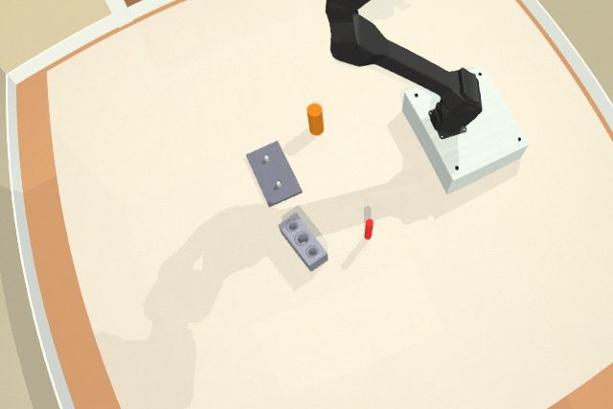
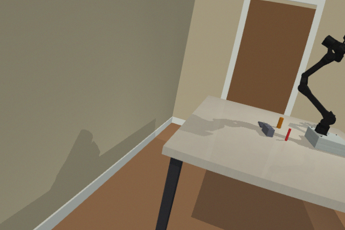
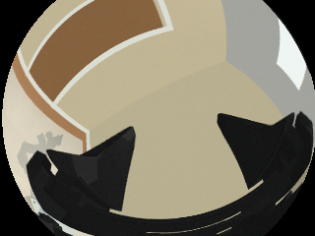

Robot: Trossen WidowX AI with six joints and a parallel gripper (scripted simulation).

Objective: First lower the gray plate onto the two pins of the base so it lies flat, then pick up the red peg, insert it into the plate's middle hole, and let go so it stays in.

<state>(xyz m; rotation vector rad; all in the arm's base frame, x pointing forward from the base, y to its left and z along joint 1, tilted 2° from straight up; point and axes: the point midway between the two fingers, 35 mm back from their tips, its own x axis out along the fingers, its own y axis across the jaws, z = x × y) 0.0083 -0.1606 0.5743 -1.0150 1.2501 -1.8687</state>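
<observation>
My gripper tip is now 37 cm short of the gray plate, 30 cm to the right of it and 62 cm above it. Also, from my gripper tip: red peg: 26 cm ahead, 32 cm to the left, 62 cm below; orange cylinder: 27 cm ahead, 8 cm to the left, 62 cm below.
</observation>
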